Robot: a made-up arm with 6 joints. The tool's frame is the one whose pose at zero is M. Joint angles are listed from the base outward.
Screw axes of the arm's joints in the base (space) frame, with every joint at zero. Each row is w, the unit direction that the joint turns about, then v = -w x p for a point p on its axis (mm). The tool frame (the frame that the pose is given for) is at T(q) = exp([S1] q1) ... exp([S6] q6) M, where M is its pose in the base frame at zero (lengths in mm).
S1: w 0 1 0 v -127 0 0
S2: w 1 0 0 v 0 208 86
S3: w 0 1 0 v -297 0 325
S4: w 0 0 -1 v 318 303 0
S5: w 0 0 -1 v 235 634 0
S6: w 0 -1 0 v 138 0 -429
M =
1 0 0 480
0 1 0 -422
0 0 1 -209
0 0 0 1
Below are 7 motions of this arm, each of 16 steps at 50 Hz.
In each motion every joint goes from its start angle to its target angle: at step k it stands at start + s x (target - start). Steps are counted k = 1, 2, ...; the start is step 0. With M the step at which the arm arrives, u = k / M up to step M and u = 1 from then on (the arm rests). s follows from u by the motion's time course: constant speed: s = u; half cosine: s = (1 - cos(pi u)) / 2; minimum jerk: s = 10 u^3 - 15 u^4 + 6 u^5.
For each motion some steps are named. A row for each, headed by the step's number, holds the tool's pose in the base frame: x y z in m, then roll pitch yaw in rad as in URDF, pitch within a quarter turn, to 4 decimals.
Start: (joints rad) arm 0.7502 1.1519 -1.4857 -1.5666 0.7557 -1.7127
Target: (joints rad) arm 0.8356 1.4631 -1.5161 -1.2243 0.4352 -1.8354
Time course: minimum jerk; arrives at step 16
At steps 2, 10, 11, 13, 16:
2: 0.0427 -0.0102 -0.4931 0.4945 0.9118 0.2055
10: 0.0349 0.0233 -0.4416 0.8512 0.9923 0.3466
11: 0.0327 0.0258 -0.4361 0.9039 1.0001 0.3706
13: 0.0290 0.0290 -0.4289 0.9781 1.0095 0.4054
16: 0.0275 0.0300 -0.4265 1.0061 1.0125 0.4188

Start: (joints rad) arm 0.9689 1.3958 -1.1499 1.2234 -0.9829 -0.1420
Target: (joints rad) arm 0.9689 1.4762 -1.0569 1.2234 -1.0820 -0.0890
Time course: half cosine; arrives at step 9
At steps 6, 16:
6: -0.0733 0.0308 -0.8346 0.6130 0.5177 -1.2729
16: -0.0779 0.0463 -0.8344 0.6256 0.5223 -1.2582

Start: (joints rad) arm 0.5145 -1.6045 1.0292 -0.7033 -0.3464 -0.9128
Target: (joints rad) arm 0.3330 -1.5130 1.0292 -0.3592 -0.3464 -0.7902
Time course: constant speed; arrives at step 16
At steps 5, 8, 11, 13, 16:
5: 0.2456 -0.2963 0.5905 -2.7750 0.2604 -2.2988
8: 0.2205 -0.2981 0.6017 -2.6957 0.2988 -2.2520
11: 0.1950 -0.3001 0.6113 -2.6135 0.3322 -2.2018
13: 0.1778 -0.3015 0.6167 -2.5571 0.3515 -2.1666
16: 0.1519 -0.3037 0.6236 -2.4703 0.3756 -2.1116

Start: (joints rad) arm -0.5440 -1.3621 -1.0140 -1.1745 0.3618 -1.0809
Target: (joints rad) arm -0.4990 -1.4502 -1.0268 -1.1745 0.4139 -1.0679
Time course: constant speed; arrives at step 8
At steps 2, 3, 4, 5, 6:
2: 0.2664 -0.4051 0.7498 -2.0458 -0.1527 -0.1179
3: 0.2686 -0.4035 0.7493 -2.0515 -0.1506 -0.1176
4: 0.2709 -0.4020 0.7488 -2.0572 -0.1485 -0.1172
5: 0.2732 -0.4005 0.7483 -2.0629 -0.1464 -0.1167
6: 0.2755 -0.3989 0.7478 -2.0687 -0.1442 -0.1162

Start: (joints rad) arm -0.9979 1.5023 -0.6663 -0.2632 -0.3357 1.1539
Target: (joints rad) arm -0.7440 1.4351 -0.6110 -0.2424 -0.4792 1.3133
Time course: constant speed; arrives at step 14
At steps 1, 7, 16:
1: 0.5225 -0.2918 0.8204 3.0732 0.0945 -2.0011
7: 0.5775 -0.3056 0.7689 3.0357 0.0799 -2.0423
16: 0.6344 -0.3196 0.7031 2.9977 0.0573 -2.0820

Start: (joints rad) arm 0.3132 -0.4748 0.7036 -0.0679 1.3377 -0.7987
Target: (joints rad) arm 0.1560 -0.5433 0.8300 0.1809 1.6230 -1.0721
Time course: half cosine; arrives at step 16
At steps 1, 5, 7, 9, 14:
1: -0.0315 -0.0039 -0.1118 -1.0995 0.1901 -1.9764
5: 0.0002 0.0125 -0.1462 -1.0137 0.1403 -2.0708
7: 0.0315 0.0201 -0.1767 -0.9338 0.1091 -2.1518
9: 0.0696 0.0211 -0.2100 -0.8411 0.0874 -2.2395
14: 0.1506 0.0014 -0.2686 -0.6551 0.0806 -2.3984

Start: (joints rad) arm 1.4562 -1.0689 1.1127 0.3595 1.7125 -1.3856
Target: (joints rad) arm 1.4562 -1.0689 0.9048 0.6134 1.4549 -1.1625
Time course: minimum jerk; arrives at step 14
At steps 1, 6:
1: -0.3330 -0.2978 -0.1750 -1.1792 -1.1460 -1.9020
6: -0.3006 -0.3238 -0.1802 -1.2982 -1.0990 -1.7549

